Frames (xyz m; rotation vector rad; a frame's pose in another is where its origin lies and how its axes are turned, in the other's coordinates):
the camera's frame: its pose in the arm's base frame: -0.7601 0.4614 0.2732 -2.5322 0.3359 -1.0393
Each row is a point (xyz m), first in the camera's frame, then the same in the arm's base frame.
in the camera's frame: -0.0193 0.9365 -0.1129
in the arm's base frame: -0.9237 -0.4021 -0.0699
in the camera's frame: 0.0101 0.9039 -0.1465
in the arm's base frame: -0.9247 -0.3919 -0.0156
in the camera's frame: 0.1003 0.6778 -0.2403
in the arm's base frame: -0.9118 -0.2448 0.1995
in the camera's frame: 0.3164 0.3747 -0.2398
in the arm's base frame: -0.7381 -0.0494 0.4645
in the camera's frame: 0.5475 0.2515 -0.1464
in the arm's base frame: -0.5011 0.0027 0.6003
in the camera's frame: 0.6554 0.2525 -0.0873
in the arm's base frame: -0.3838 -0.0216 0.6283
